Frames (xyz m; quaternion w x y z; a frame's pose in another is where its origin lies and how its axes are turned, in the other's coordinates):
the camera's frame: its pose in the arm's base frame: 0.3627 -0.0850 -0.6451 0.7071 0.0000 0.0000 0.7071
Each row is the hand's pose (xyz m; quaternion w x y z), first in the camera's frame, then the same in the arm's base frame.
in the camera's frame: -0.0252 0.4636 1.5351 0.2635 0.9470 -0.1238 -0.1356
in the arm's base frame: -0.1009 -0.1102 0.8900 0.2822 0.7572 0.5821 0.0904
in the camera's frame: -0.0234 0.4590 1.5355 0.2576 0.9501 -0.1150 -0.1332
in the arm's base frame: -0.0963 -0.1084 0.8904 0.2763 0.7531 0.5905 0.0880
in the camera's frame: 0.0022 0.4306 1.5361 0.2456 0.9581 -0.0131 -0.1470
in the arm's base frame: -0.0679 -0.0828 0.8910 0.2776 0.6867 0.6682 0.0697
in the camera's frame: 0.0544 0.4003 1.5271 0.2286 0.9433 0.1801 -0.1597
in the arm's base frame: -0.0376 -0.0306 0.8820 0.2746 0.5397 0.7944 0.0487
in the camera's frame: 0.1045 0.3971 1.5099 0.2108 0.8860 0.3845 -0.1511
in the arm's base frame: -0.0344 0.0195 0.8648 0.2559 0.3546 0.8983 0.0422
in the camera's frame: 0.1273 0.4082 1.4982 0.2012 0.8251 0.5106 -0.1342
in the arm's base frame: -0.0455 0.0423 0.8531 0.2372 0.2224 0.9445 0.0474
